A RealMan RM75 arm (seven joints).
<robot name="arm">
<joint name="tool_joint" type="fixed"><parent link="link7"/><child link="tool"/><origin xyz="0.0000 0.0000 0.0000"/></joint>
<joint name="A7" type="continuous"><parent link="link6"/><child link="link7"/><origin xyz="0.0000 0.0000 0.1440"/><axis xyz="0 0 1"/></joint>
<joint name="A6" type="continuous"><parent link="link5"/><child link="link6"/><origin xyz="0.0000 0.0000 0.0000"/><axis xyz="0 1 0"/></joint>
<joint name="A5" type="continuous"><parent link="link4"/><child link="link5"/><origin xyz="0.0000 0.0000 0.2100"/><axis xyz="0 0 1"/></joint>
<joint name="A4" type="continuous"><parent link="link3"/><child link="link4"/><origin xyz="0.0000 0.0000 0.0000"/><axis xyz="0 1 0"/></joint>
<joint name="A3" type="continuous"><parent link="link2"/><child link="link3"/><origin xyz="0.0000 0.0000 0.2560"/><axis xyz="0 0 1"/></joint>
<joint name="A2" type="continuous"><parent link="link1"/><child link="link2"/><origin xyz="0.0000 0.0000 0.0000"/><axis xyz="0 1 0"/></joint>
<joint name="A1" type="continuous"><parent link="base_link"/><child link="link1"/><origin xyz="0.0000 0.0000 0.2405"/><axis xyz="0 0 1"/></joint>
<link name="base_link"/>
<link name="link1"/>
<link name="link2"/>
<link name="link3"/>
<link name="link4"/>
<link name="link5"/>
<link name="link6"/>
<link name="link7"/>
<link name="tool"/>
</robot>
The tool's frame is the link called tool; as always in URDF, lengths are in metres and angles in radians. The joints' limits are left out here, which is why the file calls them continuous.
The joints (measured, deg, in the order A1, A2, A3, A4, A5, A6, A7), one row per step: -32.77 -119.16 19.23 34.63 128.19 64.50 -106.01; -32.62 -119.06 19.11 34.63 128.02 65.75 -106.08; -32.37 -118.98 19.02 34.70 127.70 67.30 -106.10; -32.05 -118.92 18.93 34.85 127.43 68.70 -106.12; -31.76 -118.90 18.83 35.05 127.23 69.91 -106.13; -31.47 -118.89 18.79 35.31 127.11 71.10 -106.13; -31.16 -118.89 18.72 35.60 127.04 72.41 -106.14; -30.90 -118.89 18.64 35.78 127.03 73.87 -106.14; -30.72 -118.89 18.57 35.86 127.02 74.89 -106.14; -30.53 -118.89 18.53 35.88 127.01 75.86 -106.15; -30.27 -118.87 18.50 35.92 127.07 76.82 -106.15; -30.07 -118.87 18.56 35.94 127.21 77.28 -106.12
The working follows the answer.
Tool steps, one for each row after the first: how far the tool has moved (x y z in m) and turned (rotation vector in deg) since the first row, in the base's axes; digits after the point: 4 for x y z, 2 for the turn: 0.0013 -0.0018 0.0000 -0.47 -0.85 -0.47; 0.0030 -0.0043 0.0001 -1.00 -1.88 -1.11; 0.0039 -0.0071 0.0005 -1.43 -2.75 -1.61; 0.0046 -0.0095 0.0009 -1.77 -3.46 -2.05; 0.0053 -0.0120 0.0014 -2.18 -4.03 -2.52; 0.0061 -0.0149 0.0018 -2.66 -4.64 -3.03; 0.0074 -0.0179 0.0016 -3.32 -5.37 -3.64; 0.0083 -0.0200 0.0013 -3.80 -5.93 -4.05; 0.0091 -0.0223 0.0008 -4.31 -6.50 -4.41; 0.0093 -0.0251 0.0004 -4.84 -6.97 -4.70; 0.0089 -0.0270 -0.0002 -5.24 -7.10 -4.80
Tool pose at each row, in the base's axes (x y z in m, rotation vector in deg; rounded; the steps above come from the unrounded poses): -0.3383 0.3671 0.0280 -114.90 -79.62 -33.59; -0.3370 0.3653 0.0280 -115.63 -79.94 -34.44; -0.3353 0.3628 0.0281 -116.51 -80.25 -35.53; -0.3344 0.3600 0.0285 -117.22 -80.53 -36.46; -0.3337 0.3576 0.0290 -117.82 -80.72 -37.23; -0.3330 0.3551 0.0294 -118.49 -80.83 -37.83; -0.3322 0.3523 0.0298 -119.25 -80.97 -38.45; -0.3309 0.3493 0.0296 -120.24 -81.18 -39.15; -0.3300 0.3471 0.0293 -120.92 -81.38 -39.67; -0.3292 0.3448 0.0288 -121.58 -81.64 -40.17; -0.3290 0.3421 0.0284 -122.22 -81.94 -40.52; -0.3294 0.3401 0.0278 -122.61 -82.13 -40.47

